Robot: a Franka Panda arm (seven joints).
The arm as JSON. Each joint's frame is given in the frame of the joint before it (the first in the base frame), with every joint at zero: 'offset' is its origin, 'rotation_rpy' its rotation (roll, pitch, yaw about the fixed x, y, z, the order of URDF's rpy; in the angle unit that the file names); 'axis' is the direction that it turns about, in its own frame. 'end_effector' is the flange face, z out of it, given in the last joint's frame.
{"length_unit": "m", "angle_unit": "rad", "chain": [
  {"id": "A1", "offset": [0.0, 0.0, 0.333], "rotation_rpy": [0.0, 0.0, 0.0], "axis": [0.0, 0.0, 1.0]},
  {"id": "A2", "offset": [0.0, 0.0, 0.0], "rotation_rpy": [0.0, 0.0, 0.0], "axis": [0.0, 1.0, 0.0]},
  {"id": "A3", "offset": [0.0, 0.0, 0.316], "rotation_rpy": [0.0, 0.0, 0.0], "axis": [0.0, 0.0, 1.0]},
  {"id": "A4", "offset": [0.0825, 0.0, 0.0], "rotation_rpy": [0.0, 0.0, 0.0], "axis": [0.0, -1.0, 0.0]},
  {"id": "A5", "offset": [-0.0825, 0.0, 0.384], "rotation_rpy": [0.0, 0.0, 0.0], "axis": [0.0, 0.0, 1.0]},
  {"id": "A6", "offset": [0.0, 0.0, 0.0], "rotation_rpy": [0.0, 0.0, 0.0], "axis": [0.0, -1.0, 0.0]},
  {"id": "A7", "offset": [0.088, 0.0, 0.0], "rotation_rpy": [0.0, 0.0, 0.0], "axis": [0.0, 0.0, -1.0]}
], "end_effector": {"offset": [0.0, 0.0, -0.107], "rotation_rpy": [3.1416, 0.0, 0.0]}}
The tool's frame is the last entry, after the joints.
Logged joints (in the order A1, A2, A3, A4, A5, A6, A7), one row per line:
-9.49 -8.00 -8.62 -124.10 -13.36 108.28 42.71
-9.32 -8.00 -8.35 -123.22 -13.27 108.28 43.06
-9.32 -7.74 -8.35 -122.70 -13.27 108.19 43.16
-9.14 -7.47 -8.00 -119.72 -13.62 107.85 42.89
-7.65 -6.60 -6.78 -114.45 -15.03 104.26 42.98
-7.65 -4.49 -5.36 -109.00 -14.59 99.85 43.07
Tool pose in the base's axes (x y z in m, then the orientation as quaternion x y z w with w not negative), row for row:
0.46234 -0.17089 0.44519 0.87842 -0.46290 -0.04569 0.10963
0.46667 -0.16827 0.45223 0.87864 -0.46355 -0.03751 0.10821
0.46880 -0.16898 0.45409 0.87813 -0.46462 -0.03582 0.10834
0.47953 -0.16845 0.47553 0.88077 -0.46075 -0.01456 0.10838
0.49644 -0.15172 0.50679 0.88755 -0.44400 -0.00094 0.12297
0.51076 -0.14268 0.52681 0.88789 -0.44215 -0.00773 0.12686
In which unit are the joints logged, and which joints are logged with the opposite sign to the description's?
The joints are logged in degrees. Opposite sign: none.
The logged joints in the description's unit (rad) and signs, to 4 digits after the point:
-0.1656 -0.1396 -0.1504 -2.1660 -0.2332 1.8898 0.7454
-0.1627 -0.1396 -0.1457 -2.1506 -0.2316 1.8898 0.7515
-0.1627 -0.1351 -0.1457 -2.1415 -0.2316 1.8883 0.7533
-0.1595 -0.1304 -0.1396 -2.0895 -0.2377 1.8823 0.7486
-0.1335 -0.1152 -0.1183 -1.9975 -0.2623 1.8197 0.7501
-0.1335 -0.0784 -0.0935 -1.9024 -0.2546 1.7427 0.7517

